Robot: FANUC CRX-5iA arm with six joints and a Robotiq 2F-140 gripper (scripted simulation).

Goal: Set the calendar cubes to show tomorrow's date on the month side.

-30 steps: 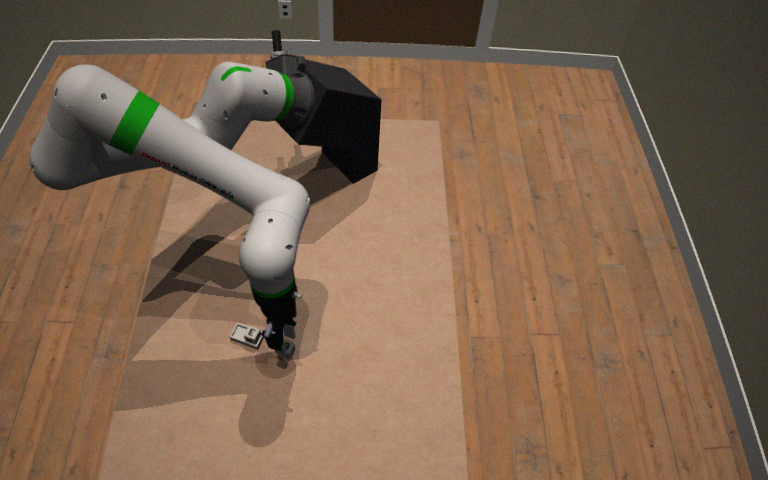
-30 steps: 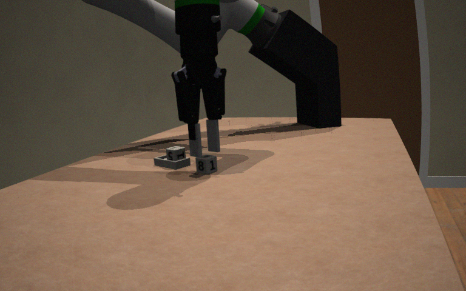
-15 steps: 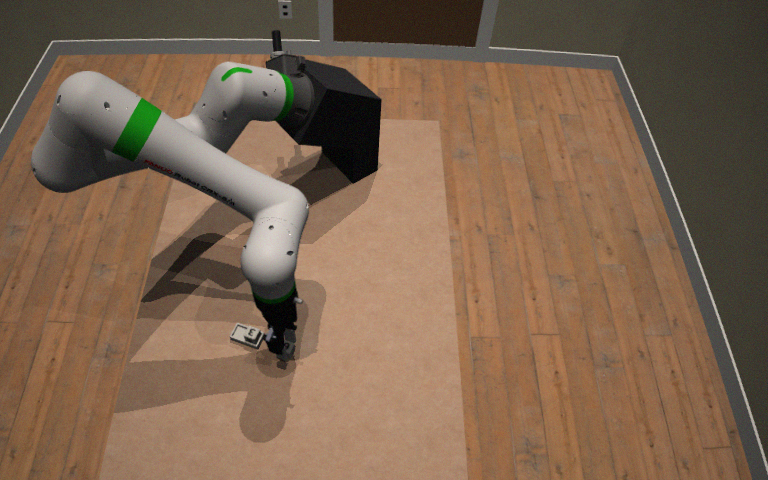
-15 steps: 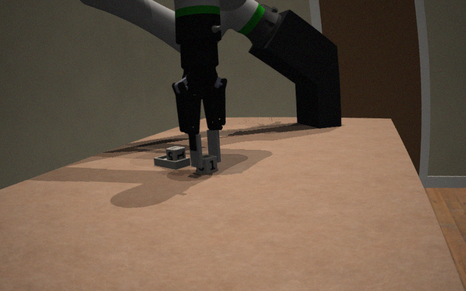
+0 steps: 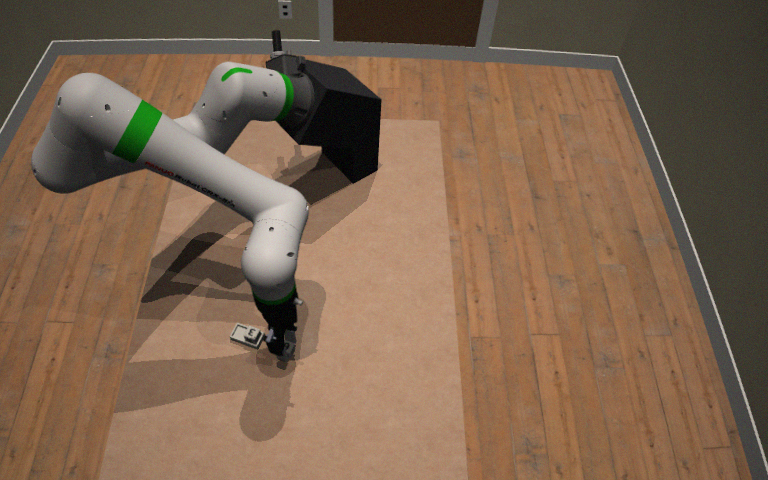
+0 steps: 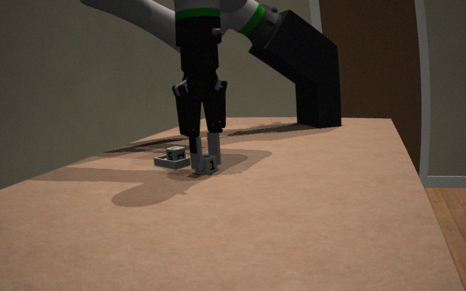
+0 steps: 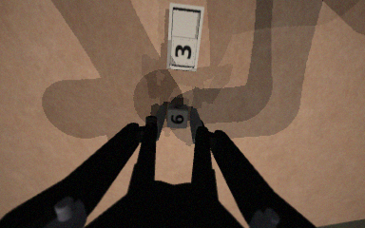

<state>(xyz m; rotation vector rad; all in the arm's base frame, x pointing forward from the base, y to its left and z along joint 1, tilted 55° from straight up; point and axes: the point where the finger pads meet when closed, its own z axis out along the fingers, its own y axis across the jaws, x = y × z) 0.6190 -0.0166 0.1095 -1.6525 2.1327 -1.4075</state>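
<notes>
Now: hand 30 mm above the grey number cube. The rest, counted from my hand: grey calendar tray (50 mm behind, 100 mm to the right, 30 mm below).
</notes>
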